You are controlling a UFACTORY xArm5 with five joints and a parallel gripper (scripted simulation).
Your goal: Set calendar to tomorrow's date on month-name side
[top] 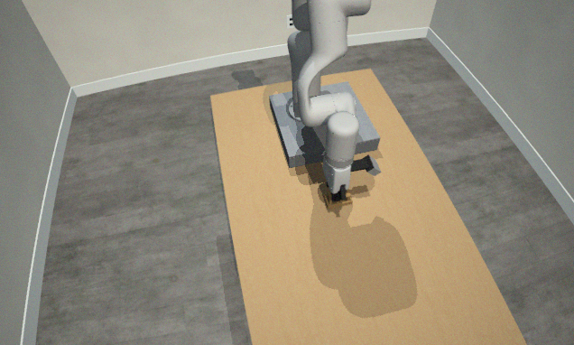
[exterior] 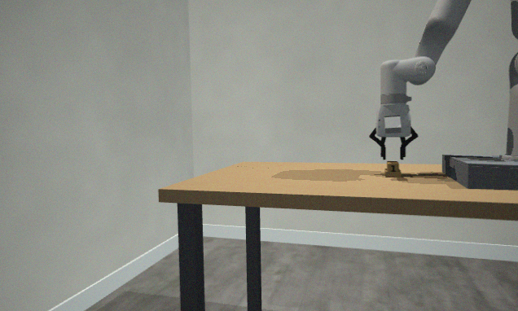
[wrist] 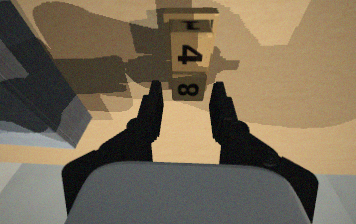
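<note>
The wooden cube is 40 mm below my hand. Round my hand: wooden tray (20 mm to the left, 60 mm below).
</note>
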